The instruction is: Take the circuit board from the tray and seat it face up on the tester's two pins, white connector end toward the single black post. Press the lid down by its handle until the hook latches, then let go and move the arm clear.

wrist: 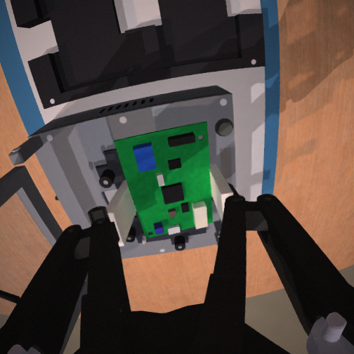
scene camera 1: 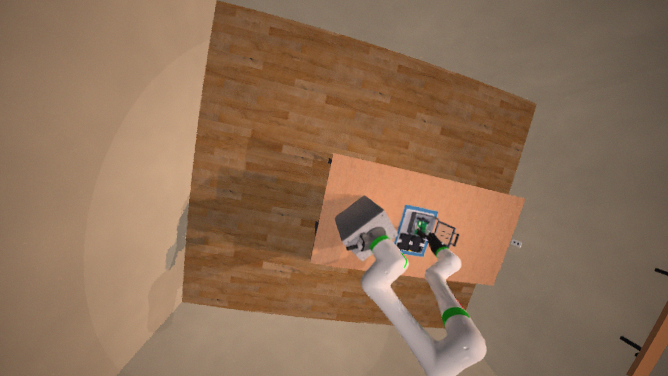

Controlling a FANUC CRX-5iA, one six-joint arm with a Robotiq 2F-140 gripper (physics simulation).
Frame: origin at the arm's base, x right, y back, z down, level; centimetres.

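Seen in the pictures: gripper, between the fingertips: (scene camera 1: 420,227); arm's base, origin of its link: (scene camera 1: 373,236).
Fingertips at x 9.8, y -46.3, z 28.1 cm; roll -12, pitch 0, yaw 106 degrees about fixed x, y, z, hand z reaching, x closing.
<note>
Pixels of each thing's top centre, then the offset from my fingertips to it. "*": a spot on its surface instead. Level surfaces: height alone.
- green circuit board, centre of its top: (scene camera 1: 421,229) dx +0.4, dy +0.1, dz -2.4 cm
- grey tester, a spot on its surface: (scene camera 1: 414,220) * dx -5.8, dy +4.5, dz +0.6 cm
- black tray, a spot on its surface: (scene camera 1: 411,243) * dx +16.0, dy +3.2, dz +5.9 cm
- Wooden table top, height of its surface: dz +6.4 cm
The green circuit board (wrist: 167,175) (scene camera 1: 422,225) is face up over the grey tester (wrist: 75,160) (scene camera 1: 414,220), its white connector end toward the bottom of the wrist view. My gripper (wrist: 171,184) (scene camera 1: 423,232) is shut on the board's two long edges with its pale finger pads. A black post (wrist: 180,243) shows just beyond the connector end. The pins under the board are hidden, and I cannot tell whether the board touches them. The tester's lid (scene camera 1: 447,223) (wrist: 35,192) is swung open to one side, its handle (scene camera 1: 456,240) at the outer edge.
The black tray (scene camera 1: 411,243) (wrist: 150,62) lies beside the tester on a blue-rimmed base (wrist: 271,100) (scene camera 1: 404,215). A dark-topped grey box (scene camera 1: 362,217) stands at the other side, by the arm's base. Wooden table top (scene camera 1: 480,220) surrounds them.
</note>
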